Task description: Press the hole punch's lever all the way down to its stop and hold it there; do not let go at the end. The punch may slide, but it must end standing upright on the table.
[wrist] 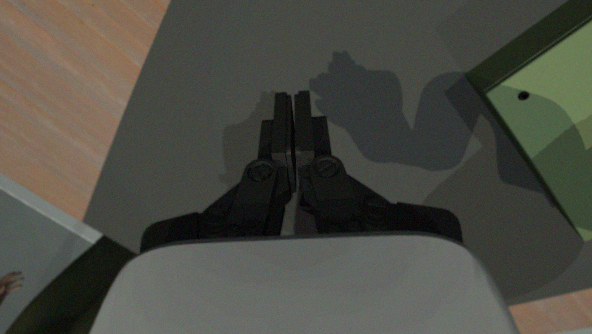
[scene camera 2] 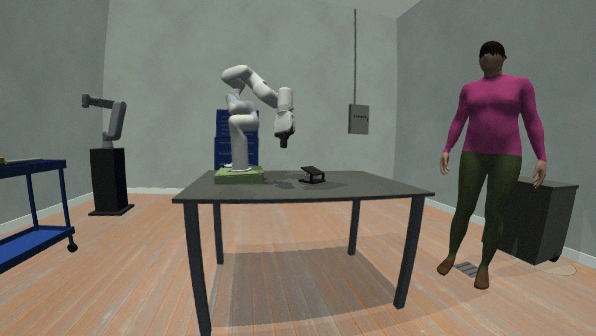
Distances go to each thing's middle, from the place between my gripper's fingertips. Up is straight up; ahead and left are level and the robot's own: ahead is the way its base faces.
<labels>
Now: hand 22 cm short of the black hole punch (wrist: 302, 203), 18 cm to the right of it and 16 cm above it.
</labels>
